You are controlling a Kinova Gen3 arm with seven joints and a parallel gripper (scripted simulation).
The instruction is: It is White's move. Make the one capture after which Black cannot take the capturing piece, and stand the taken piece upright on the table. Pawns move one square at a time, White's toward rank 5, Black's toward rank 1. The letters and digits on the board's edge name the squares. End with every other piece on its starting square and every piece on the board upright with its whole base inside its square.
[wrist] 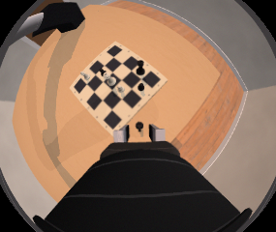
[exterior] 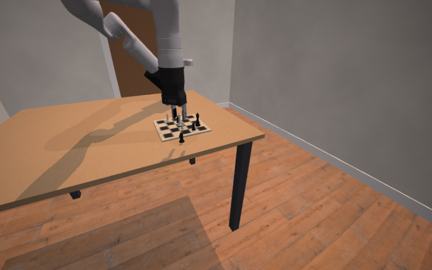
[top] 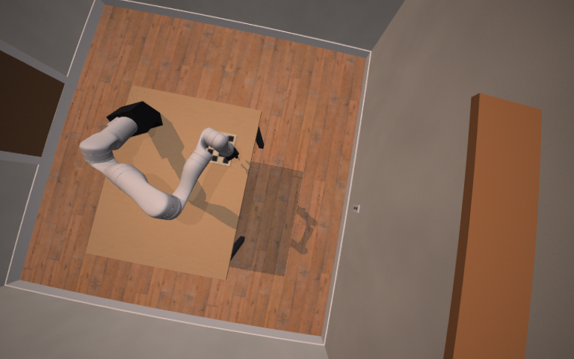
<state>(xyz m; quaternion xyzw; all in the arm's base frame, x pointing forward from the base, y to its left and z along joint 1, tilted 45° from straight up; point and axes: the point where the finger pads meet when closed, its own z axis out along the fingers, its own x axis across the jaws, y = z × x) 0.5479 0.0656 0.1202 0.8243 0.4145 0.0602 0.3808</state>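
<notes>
Right now my hand is 14 cm past the tall white piece, 4 cm to the right of it and 8 cm above it. Round my hand: chessboard 14 cm behind, 4 cm to the left, 11 cm below; black piece 10 cm below.
</notes>
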